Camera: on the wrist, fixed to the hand. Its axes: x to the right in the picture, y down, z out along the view.
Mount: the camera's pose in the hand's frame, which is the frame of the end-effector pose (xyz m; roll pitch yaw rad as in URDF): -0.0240 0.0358 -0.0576 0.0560 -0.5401 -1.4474
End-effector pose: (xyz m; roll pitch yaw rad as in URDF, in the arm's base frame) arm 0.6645 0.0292 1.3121 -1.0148 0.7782 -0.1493
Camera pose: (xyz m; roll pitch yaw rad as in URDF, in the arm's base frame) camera 0.6009 0.0084 1.2856 -1.4396 -0.6868 -0.1654
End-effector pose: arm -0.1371 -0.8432 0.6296 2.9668 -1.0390 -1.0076
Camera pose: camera -0.1939 -0.8005 0.6408 2.0948 0.2432 -0.1265
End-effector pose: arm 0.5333 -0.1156 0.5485 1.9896 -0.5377 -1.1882
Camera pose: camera 0.5502 -0.0556 0.5844 1.5141 0.9164 -1.3928
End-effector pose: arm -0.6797 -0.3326 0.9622 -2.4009 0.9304 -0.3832
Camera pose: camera -0.7038 -0.3933 0.9924 -2.0775 -0.0318 0.9664
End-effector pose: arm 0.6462 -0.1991 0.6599 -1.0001 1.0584 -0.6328
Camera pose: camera 0.5764 -0.1841 0.6508 -1.4366 -0.4064 -0.6623
